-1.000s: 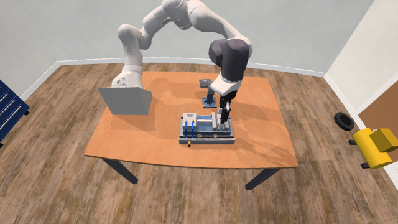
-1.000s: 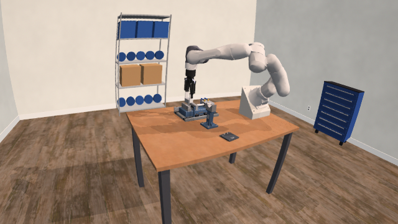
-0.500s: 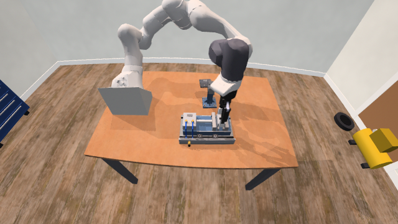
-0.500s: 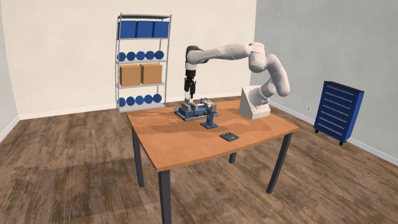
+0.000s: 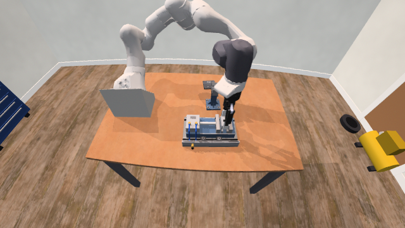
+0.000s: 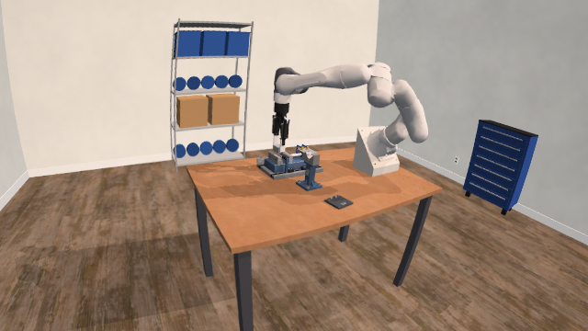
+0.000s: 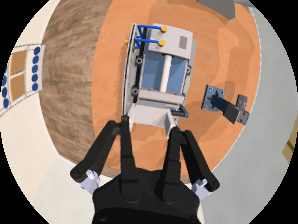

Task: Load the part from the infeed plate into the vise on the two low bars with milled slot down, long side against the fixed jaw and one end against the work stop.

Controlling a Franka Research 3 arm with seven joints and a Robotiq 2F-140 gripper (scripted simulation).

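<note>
My gripper is now 30 mm above the part. Also, from my hand: fixed jaw (60 mm below, 30 mm ahead, 20 mm to the left); then air cylinder (160 mm behind, 60 mm below, 10 mm to the left); then vise (100 mm below, 70 mm behind, 20 mm to the left).
</note>
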